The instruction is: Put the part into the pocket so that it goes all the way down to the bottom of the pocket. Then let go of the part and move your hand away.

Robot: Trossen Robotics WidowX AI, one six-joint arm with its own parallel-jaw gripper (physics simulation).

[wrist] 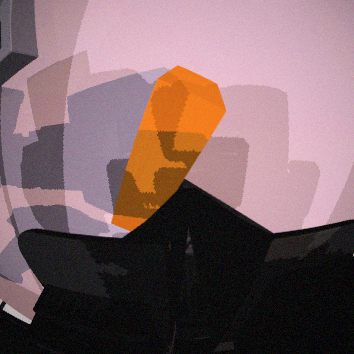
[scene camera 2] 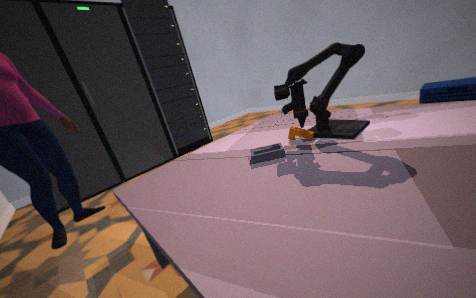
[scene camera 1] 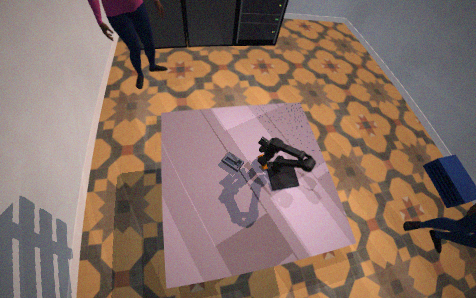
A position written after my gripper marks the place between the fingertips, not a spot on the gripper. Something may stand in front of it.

My gripper (wrist: 186,195) is shut, with nothing in its grasp. Also in view: an orange L-shaped block (wrist: 184,108). I also see a grey block with L-shaped pocket (wrist: 25,37).
